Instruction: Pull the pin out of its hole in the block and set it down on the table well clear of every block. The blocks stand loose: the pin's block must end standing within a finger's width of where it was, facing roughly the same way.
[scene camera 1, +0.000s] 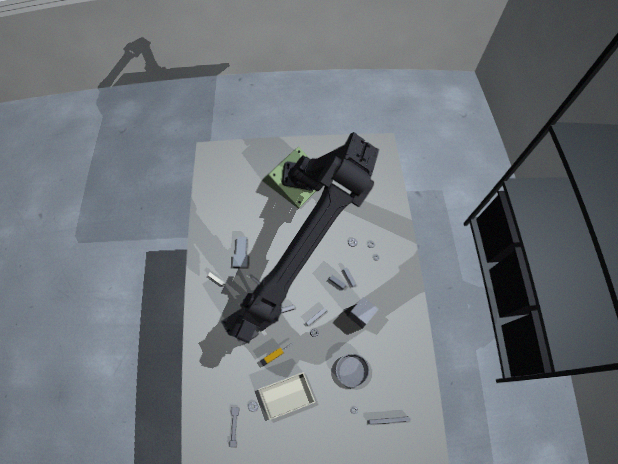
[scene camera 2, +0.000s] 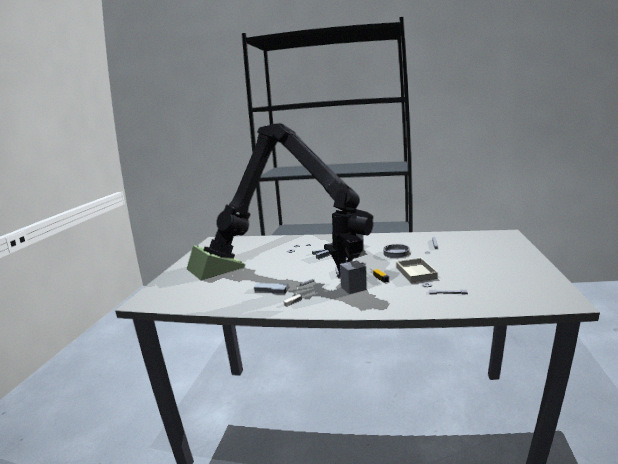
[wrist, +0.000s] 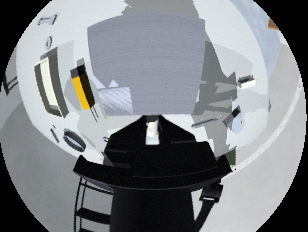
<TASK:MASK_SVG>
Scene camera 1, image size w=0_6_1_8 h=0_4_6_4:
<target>shallow cream tray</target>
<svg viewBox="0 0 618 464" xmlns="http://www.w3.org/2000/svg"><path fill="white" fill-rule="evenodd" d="M304 372L259 389L269 420L315 403Z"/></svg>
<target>round dish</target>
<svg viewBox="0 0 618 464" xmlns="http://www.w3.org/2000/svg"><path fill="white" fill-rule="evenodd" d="M344 355L336 365L338 380L348 387L358 387L364 384L370 373L369 364L366 359L355 353Z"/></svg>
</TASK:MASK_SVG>
